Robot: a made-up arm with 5 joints. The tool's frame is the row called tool.
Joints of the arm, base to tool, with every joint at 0 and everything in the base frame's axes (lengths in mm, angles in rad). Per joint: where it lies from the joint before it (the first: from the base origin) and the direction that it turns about. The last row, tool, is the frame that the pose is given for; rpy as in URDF.
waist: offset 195 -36 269 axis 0.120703 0.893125 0.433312
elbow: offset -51 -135 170 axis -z
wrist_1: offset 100 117 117 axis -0.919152 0.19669 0.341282
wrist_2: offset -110 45 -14 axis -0.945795 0.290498 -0.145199
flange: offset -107 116 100 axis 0.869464 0.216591 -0.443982
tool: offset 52 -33 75 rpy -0.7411 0.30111 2.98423
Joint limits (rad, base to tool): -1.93..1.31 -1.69..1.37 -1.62..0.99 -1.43..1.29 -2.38..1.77
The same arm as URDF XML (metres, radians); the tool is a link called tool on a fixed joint. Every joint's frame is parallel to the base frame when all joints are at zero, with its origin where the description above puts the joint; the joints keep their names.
<robot name="arm">
<joint name="waist" type="revolute"><parent link="base"/><child link="link1"/><origin xyz="0.195 -0.036 0.269"/><axis xyz="0.120703 0.893125 0.433312"/><limit lower="-1.93" upper="1.31"/></joint>
<joint name="elbow" type="revolute"><parent link="link1"/><child link="link2"/><origin xyz="-0.051 -0.135 0.17"/><axis xyz="0 0 -1"/><limit lower="-1.69" upper="1.37"/></joint>
<joint name="wrist_1" type="revolute"><parent link="link2"/><child link="link3"/><origin xyz="0.1 0.117 0.117"/><axis xyz="-0.919152 0.19669 0.341282"/><limit lower="-1.62" upper="0.99"/></joint>
<joint name="wrist_2" type="revolute"><parent link="link3"/><child link="link4"/><origin xyz="-0.11 0.045 -0.014"/><axis xyz="-0.945795 0.290498 -0.145199"/><limit lower="-1.43" upper="1.29"/></joint>
<joint name="flange" type="revolute"><parent link="link4"/><child link="link5"/><origin xyz="-0.107 0.116 0.1"/><axis xyz="0.869464 0.216591 -0.443982"/><limit lower="-2.38" upper="1.77"/></joint>
<joint name="tool_joint" type="fixed"><parent link="link5"/><child link="tool"/><origin xyz="0.052 -0.033 0.075" rpy="-0.7411 0.3011 2.9842"/></joint>
<link name="base"/>
<link name="link1"/>
<link name="link2"/>
<link name="link3"/>
<link name="link4"/>
<link name="link5"/>
<link name="tool"/>
</robot>

